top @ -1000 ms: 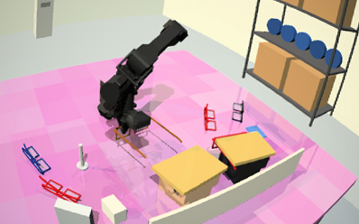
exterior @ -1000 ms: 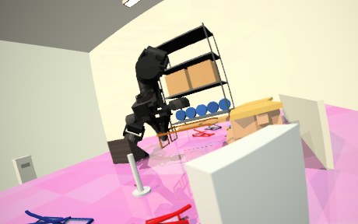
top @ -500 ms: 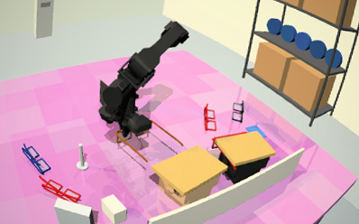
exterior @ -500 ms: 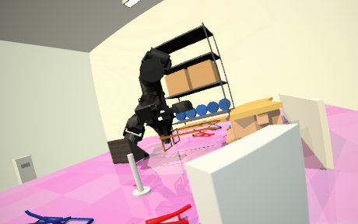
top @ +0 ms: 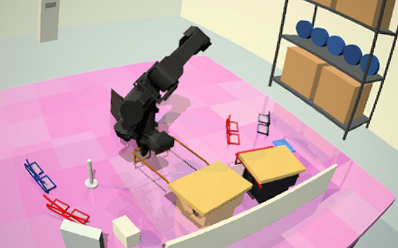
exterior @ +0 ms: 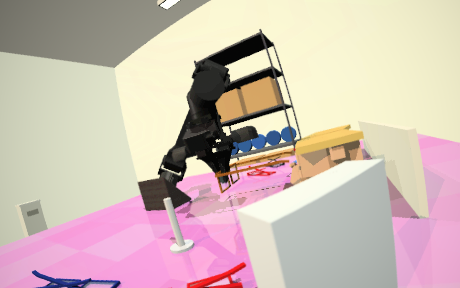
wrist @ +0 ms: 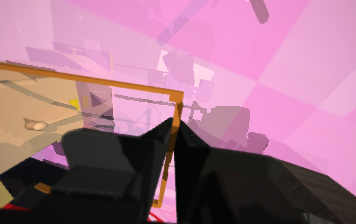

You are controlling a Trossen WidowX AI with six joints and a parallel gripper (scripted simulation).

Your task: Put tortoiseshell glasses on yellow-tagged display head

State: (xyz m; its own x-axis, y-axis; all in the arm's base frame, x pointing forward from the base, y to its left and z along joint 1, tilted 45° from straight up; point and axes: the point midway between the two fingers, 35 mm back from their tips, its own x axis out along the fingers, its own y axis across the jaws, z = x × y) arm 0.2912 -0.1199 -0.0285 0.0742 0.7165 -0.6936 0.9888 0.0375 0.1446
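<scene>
Right now the tan head is 190 mm ahead of my gripper tip, 60 mm to the left of it and 10 mm below it. Round my gripper tip: white cube 200 mm ahead, 160 mm to the right, 40 mm below; dark head 280 mm to the left, 200 mm ahead, 10 mm below; white post 160 mm to the right, 40 mm below, 10 mm behind.
</scene>
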